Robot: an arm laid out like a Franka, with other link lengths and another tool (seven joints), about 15 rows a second.
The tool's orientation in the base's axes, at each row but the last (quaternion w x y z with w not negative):
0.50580 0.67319 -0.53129 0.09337
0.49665 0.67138 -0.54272 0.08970
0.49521 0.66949 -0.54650 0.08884
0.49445 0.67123 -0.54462 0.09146
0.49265 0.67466 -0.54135 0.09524
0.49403 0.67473 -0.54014 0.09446
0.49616 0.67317 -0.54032 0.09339
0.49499 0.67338 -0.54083 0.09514
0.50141 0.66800 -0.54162 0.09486
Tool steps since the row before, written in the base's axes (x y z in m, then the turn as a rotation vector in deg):
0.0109 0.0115 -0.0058 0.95 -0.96 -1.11
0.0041 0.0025 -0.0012 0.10 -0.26 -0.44
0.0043 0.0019 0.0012 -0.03 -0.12 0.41
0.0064 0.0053 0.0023 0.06 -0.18 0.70
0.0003 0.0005 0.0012 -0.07 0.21 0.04
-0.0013 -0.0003 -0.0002 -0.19 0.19 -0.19
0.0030 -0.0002 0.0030 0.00 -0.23 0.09
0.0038 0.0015 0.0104 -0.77 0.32 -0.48
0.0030 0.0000 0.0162 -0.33 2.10 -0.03
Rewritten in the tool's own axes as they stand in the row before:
-0.0064 -0.0113 -0.0107 0.26 -1.49 0.88
-0.0008 -0.0038 -0.0030 -0.08 -0.35 0.37
0.0012 -0.0027 -0.0039 0.34 0.25 -0.10
0.0006 -0.0035 -0.0078 0.60 0.33 -0.23
0.0006 0.0005 -0.0011 -0.13 0.10 -0.15
-0.0005 0.0009 0.0009 -0.32 0.06 0.02
0.0033 -0.0008 -0.0025 0.21 0.03 0.13
0.0075 0.0028 -0.0078 -0.83 0.39 0.30
0.0120 0.0067 -0.0090 -1.47 0.44 -1.47

